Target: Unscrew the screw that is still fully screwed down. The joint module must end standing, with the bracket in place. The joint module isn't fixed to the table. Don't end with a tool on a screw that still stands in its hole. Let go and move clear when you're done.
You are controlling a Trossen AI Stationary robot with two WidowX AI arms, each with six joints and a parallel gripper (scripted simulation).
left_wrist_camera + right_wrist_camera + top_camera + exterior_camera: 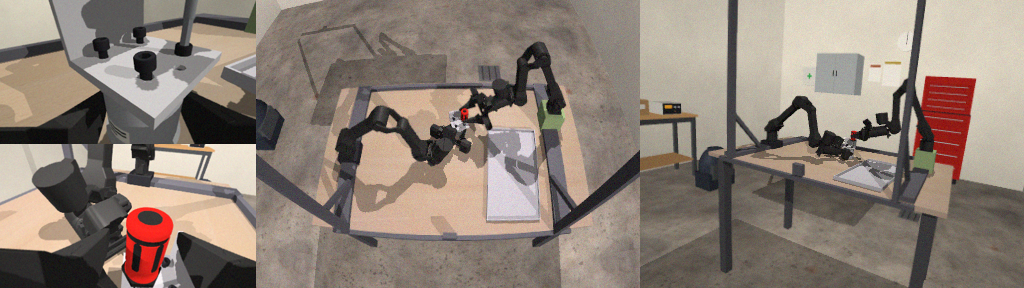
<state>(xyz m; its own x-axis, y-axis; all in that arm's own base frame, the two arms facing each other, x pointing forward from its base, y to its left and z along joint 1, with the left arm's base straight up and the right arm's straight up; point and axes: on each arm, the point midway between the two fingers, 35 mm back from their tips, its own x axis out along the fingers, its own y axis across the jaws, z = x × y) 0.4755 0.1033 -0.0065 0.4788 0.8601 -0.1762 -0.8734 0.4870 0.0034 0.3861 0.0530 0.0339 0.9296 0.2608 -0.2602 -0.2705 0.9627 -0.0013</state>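
Now: right hand 20 mm to the right of the red screwdriver and 20 mm above it. From my right hand the other things lie so: shallow grey tray 230 mm behind, 150 mm to the right, 140 mm below; then joint module 10 mm ahead, 40 mm to the left, 120 mm below; then l-shaped bracket 10 mm ahead, 40 mm to the left, 70 mm below.
Right now the joint module is 2 cm to the right of my left hand, 2 cm ahead of it and 1 cm below it. Also, from my left hand: red screwdriver 9 cm above, 4 cm to the right, 1 cm ahead; dark frame rail 28 cm ahead, 3 cm to the right, 3 cm below; l-shaped bracket 4 cm above, 2 cm to the right, 2 cm ahead.
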